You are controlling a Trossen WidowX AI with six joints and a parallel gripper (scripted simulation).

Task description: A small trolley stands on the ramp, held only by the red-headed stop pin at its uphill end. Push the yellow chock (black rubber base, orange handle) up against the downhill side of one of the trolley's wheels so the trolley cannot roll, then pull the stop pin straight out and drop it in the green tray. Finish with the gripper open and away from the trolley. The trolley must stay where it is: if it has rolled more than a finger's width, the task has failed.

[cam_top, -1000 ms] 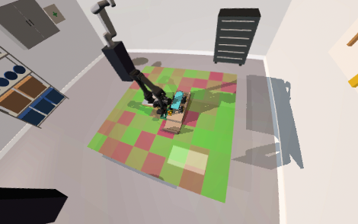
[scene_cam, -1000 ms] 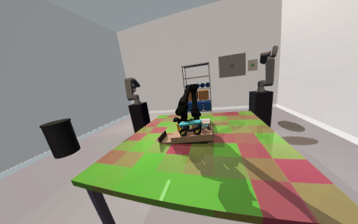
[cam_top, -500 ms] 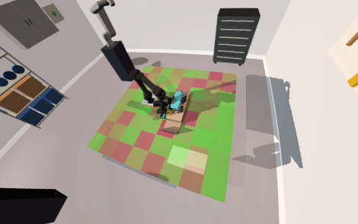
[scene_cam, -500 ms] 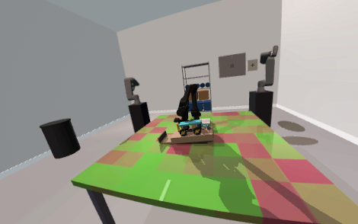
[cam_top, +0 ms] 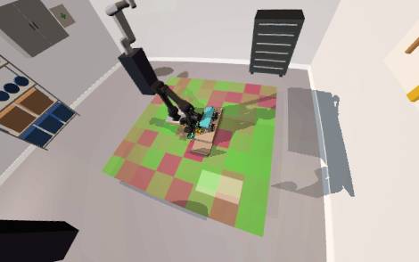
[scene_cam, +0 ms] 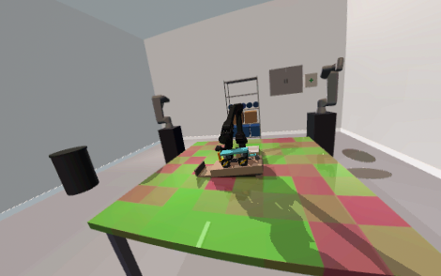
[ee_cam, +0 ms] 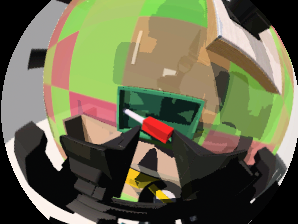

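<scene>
My gripper tip is now 2 cm to the left of the red-headed stop pin and 1 cm above it. Also, from my gripper tip: green tray: 5 cm below, 1 cm behind; then ramp: 12 cm ahead, 8 cm to the left, 1 cm above; then yellow chock: 7 cm ahead, 4 cm above, 2 cm to the right.
</scene>
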